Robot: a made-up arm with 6 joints. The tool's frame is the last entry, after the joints.
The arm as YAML. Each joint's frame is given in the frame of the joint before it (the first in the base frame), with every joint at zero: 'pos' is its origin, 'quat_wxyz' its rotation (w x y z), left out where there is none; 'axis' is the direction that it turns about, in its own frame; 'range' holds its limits. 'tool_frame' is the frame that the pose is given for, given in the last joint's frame.
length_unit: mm
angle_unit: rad
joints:
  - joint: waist
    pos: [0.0, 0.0, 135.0]
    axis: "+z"
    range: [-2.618, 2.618]
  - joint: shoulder
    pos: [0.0, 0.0, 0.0]
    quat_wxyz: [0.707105, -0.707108, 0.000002, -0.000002]
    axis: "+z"
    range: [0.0, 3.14]
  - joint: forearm
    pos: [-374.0, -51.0, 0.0]
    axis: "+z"
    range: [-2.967, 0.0]
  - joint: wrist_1
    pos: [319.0, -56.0, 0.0]
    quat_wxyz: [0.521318, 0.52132, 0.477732, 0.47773]
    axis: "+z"
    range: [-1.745, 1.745]
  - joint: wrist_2
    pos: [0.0, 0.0, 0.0]
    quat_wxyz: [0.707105, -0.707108, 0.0, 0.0]
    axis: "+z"
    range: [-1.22, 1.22]
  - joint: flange
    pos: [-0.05, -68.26, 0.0]
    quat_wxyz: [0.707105, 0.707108, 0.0, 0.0]
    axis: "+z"
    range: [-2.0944, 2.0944]
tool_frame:
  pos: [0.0, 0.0, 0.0]
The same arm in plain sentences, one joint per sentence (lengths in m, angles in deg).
The arm has six revolute joints in a row. What follows holds with every joint at zero, and every direction is one of the base frame's. The first joint sits 0.135 m along +z from the base frame's origin and turns about +z, from -150 to 150 deg. The second joint sits at the same point as the first joint and turns about +y, from 0 to 179.91 deg. The third joint sits 0.374 m along -x and 0.051 m along +z from the second joint and turns about +y, from -170 to 0 deg. The fourth joint sits 0.319 m along +x and 0.056 m along +z from the third joint and turns about the direction (0.9962, 0, 0.0871), from -99.98 to 99.98 deg. The fifth joint sits at the same point as the fourth joint and turns about +y, from -69.9 to 69.9 deg. The sixth joint sits 0.068 m along +x and 0.006 m along +z from the fifth joint and turns about the direction (0.9962, 0, 0.0871), from -120 to 120 deg. The tool frame, which is the frame that the pose is given for, sits at the same point as the sixth joint; its axes are the base frame's turned by roll 0, pitch 85 and yaw 0 deg (as in URDF: about the fixed x, then y, then z).
